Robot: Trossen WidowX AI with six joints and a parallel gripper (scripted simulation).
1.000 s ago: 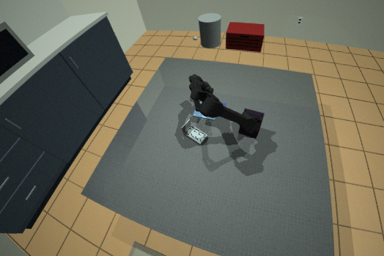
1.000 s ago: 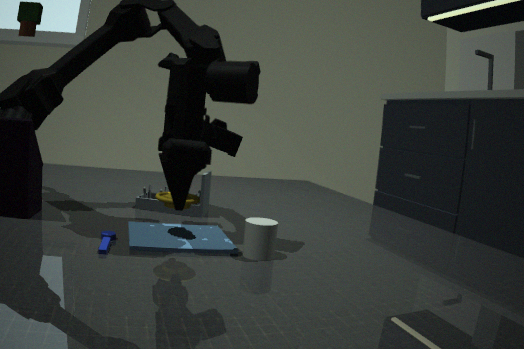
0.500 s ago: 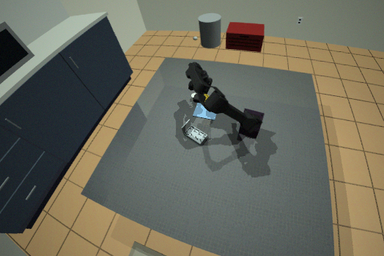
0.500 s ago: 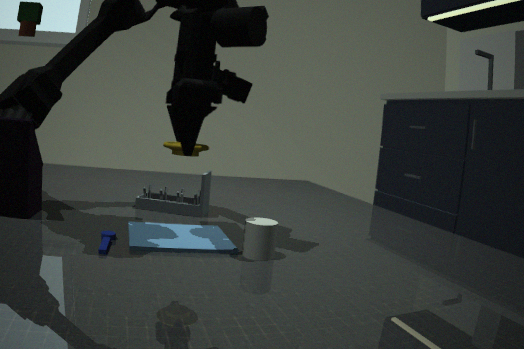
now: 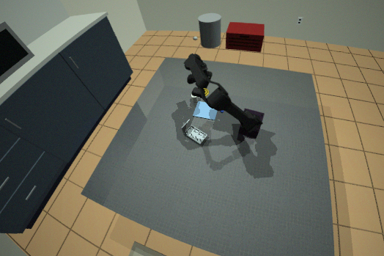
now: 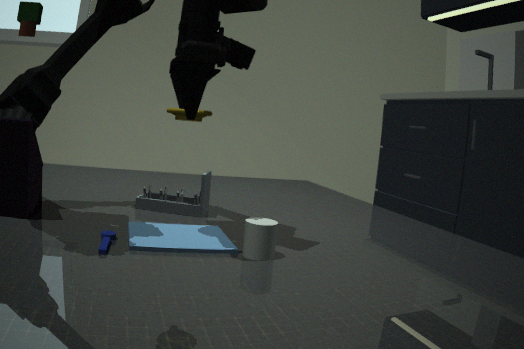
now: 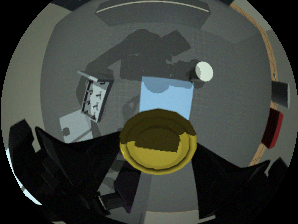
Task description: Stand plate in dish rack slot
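The grey dish rack is 20 mm ahead of my gripper tip, 190 mm to the left of it and 150 mm below it. From my gripper tip the other things lie so: cup: 90 mm ahead, 90 mm to the right, 150 mm below; then light blue mat: 10 mm to the right, 170 mm below; then yellow plate: 10 mm above.
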